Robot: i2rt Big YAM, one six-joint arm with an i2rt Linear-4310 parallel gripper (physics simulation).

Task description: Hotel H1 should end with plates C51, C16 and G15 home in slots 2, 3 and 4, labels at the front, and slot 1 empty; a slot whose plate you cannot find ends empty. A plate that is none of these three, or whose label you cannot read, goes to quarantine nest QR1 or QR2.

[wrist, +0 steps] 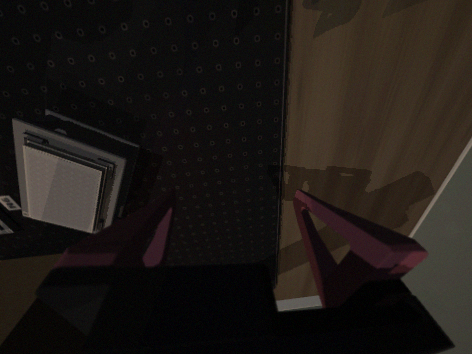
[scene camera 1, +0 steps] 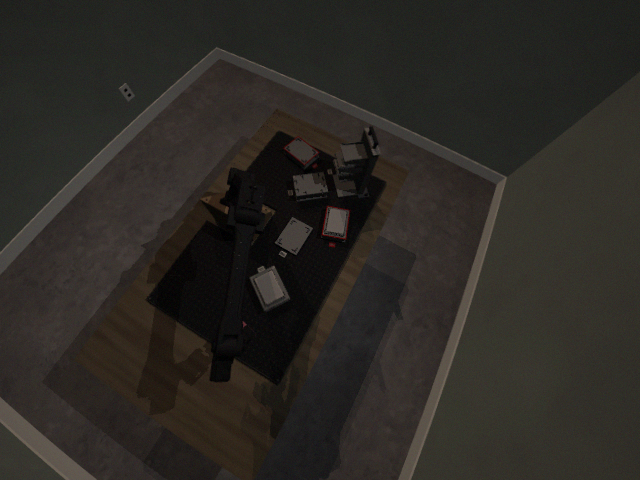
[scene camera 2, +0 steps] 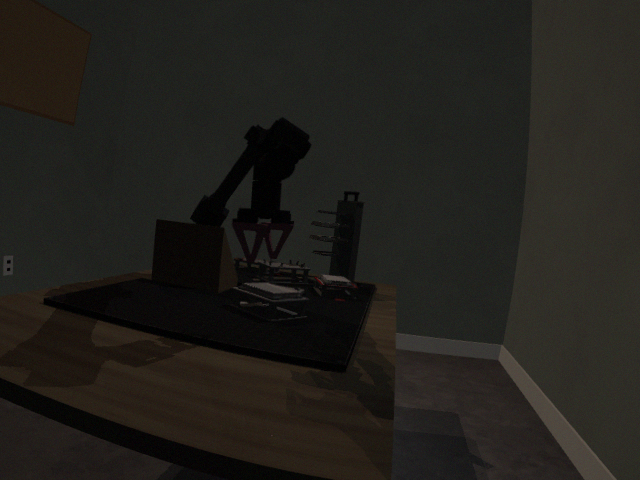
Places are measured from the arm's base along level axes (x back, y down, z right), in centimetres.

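Pixels of known places: gripper, fingertip midpoint: (wrist: 237,194) (scene camera 2: 262,260); arm's base, link origin: (wrist: 37,342) (scene camera 1: 233,203) (scene camera 2: 191,248).
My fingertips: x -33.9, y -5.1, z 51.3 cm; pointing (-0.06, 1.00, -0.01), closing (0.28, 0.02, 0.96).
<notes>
Ahead of a thing's pixels: the offset from my fingertips to its middle. "spot": to the spot under its first point.
My gripper (scene camera 2: 262,258) (wrist: 237,194) has its pink fingers wide open with nothing between them, above the dark mat near its edge. The arm hides most of it in scene camera 1. A light plate @(dx +1.8, dy +9.9, dz -23.6 cm) (scene camera 1: 269,288) (scene camera 2: 271,290) (wrist: 62,185) sits on a grey stand, left of the fingers in the wrist view. The hotel @(spot: dx -14.7, dy -17.3, dz -92.7 cm) (scene camera 1: 371,142) (scene camera 2: 347,237) is a tall tower with several shelves; its slot contents and labels are unreadable. One red-edged nest @(spot: dx -10.3, dy +11.2, dz -59.7 cm) (scene camera 1: 324,229) holds a light plate @(dx -13.2, dy +10.9, dz -65.5 cm) (scene camera 1: 337,221). Another red-edged nest @(dx +20.7, dy +13.4, dz -97.8 cm) (scene camera 1: 301,151) stands farther back; its contents are unclear. Plate labels are unreadable.
A flat grey-white nest @(dx +3.1, dy +14.8, dz -51.6 cm) (scene camera 1: 294,236) lies between the grey stand and the red-edged nest. A white stand with small posts @(spot: dx +6.1, dy +9.7, dz -77.5 cm) (scene camera 1: 310,186) (scene camera 2: 281,266) is beside the hotel. The brown arm base block (scene camera 2: 191,253) stands at the mat's side. The room is dim.
</notes>
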